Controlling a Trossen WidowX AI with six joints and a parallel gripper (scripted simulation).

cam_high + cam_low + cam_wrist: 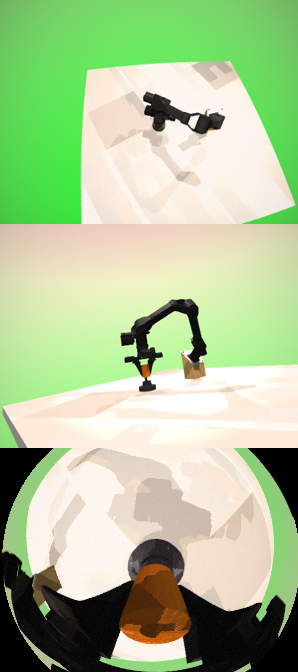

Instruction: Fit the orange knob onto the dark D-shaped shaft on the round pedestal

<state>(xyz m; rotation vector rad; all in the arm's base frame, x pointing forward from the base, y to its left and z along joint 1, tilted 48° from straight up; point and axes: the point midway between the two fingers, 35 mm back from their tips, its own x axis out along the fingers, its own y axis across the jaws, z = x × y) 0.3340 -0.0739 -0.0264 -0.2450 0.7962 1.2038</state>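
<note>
My gripper tip is now 2 cm below the orange knob. The rest, counted from my gripper tip: dark round pedestal (4 cm below).
</note>
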